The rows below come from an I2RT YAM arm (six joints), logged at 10 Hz.
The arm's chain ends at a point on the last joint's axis. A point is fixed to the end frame.
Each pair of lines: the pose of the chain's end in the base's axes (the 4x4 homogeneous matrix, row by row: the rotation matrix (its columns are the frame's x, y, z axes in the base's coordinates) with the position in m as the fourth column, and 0 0 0 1 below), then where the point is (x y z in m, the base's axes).
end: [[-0.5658, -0.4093, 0.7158, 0.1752], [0.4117, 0.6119, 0.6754, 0.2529], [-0.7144, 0.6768, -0.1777, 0.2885], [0, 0, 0, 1]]
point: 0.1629 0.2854 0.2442
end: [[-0.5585, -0.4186, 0.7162, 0.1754], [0.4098, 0.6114, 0.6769, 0.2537], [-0.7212, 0.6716, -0.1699, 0.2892], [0, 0, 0, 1]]
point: 0.1635 0.2862 0.2448
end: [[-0.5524, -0.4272, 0.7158, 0.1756], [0.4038, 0.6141, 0.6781, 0.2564], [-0.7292, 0.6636, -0.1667, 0.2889], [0, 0, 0, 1]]
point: 0.1640 0.2886 0.2442
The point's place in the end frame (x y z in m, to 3 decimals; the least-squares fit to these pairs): 0.052 -0.005 0.021
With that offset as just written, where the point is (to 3 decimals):
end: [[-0.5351, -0.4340, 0.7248, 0.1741], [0.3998, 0.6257, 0.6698, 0.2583], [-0.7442, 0.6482, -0.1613, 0.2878], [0, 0, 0, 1]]
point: 0.164 0.290 0.242
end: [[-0.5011, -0.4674, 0.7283, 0.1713], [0.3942, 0.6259, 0.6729, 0.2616], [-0.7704, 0.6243, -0.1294, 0.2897], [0, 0, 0, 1]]
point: 0.163 0.293 0.244
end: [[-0.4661, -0.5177, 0.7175, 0.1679], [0.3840, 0.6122, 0.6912, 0.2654], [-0.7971, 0.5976, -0.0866, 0.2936], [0, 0, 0, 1]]
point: 0.161 0.297 0.247
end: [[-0.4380, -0.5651, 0.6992, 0.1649], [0.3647, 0.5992, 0.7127, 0.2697], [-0.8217, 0.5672, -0.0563, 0.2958], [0, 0, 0, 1]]
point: 0.160 0.301 0.249
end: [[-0.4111, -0.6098, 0.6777, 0.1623], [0.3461, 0.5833, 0.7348, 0.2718], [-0.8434, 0.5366, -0.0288, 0.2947], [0, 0, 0, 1]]
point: 0.158 0.302 0.248
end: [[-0.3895, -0.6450, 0.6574, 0.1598], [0.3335, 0.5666, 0.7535, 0.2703], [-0.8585, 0.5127, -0.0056, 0.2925], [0, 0, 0, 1]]
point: 0.157 0.301 0.245
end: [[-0.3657, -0.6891, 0.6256, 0.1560], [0.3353, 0.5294, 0.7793, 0.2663], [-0.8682, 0.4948, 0.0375, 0.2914], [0, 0, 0, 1]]
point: 0.154 0.297 0.245
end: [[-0.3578, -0.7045, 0.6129, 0.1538], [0.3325, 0.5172, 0.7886, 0.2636], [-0.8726, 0.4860, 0.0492, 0.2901], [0, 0, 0, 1]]
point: 0.152 0.295 0.243
